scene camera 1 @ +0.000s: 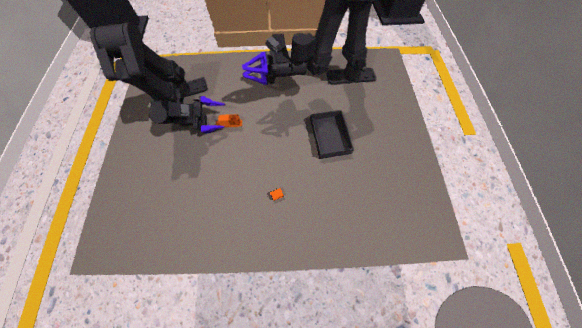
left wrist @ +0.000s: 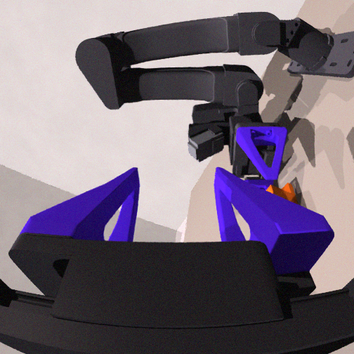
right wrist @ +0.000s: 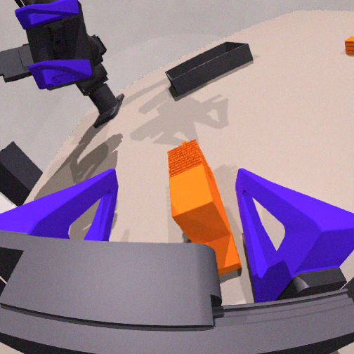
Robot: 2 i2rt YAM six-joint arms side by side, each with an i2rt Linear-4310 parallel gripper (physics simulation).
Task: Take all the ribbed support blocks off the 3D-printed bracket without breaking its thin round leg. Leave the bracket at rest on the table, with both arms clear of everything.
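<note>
The orange bracket [scene camera 1: 229, 120] [right wrist: 192, 195] lies on the table between my right gripper's fingers, apart from both in the right wrist view. A ribbed orange section [right wrist: 183, 157] shows at its far end. Part of the bracket [left wrist: 287, 193] shows in the left wrist view. I cannot make out the thin round leg. A small loose ribbed block [scene camera 1: 276, 194] [right wrist: 350, 46] lies on the table. My right gripper [scene camera 1: 223, 116] [right wrist: 176, 176] is open around the bracket. My left gripper [scene camera 1: 244, 71] [left wrist: 176, 175] is partly open and empty, above the table farther back.
A black open tray [scene camera 1: 352, 145] [right wrist: 200, 75] stands on the table to the right of the bracket in the scene view. A brown box [scene camera 1: 245, 22] stands behind the table's back edge. The left arm's base plate [scene camera 1: 336, 76] is at the back right.
</note>
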